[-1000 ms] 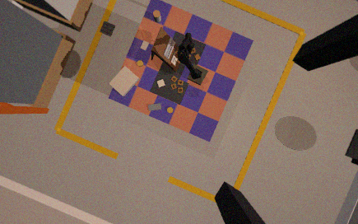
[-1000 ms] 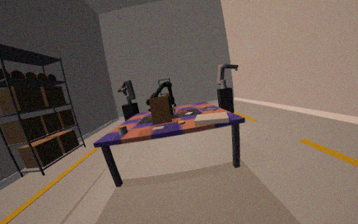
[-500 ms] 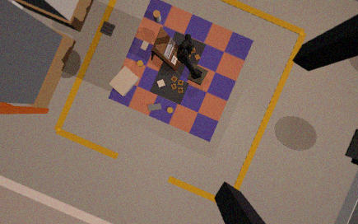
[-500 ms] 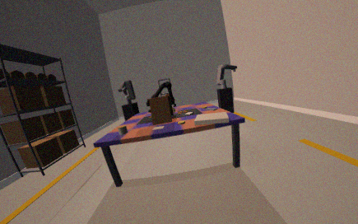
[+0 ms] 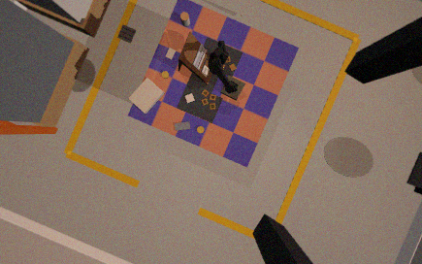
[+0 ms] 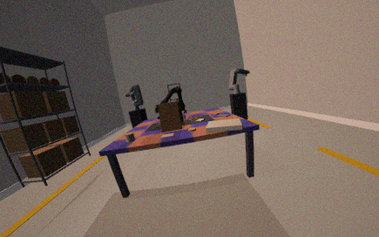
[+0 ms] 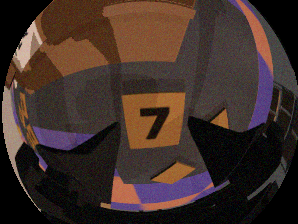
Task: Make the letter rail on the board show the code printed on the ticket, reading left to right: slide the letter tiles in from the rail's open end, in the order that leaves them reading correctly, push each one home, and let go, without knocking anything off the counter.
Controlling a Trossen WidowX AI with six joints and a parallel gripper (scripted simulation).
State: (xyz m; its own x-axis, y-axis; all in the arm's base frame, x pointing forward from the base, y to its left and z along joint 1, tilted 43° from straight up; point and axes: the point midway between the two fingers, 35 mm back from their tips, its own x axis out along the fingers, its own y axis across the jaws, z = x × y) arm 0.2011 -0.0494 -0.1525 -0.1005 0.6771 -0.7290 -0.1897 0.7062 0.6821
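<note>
Right now the brown letter tile is right at my gripper tip. Also, from my gripper tip: grey block: 71 cm to the left, 1 cm ahead; white ticket: 15 cm to the left, 9 cm ahead, 7 cm above; dark mat: 17 cm to the left, 1 cm behind.
</note>
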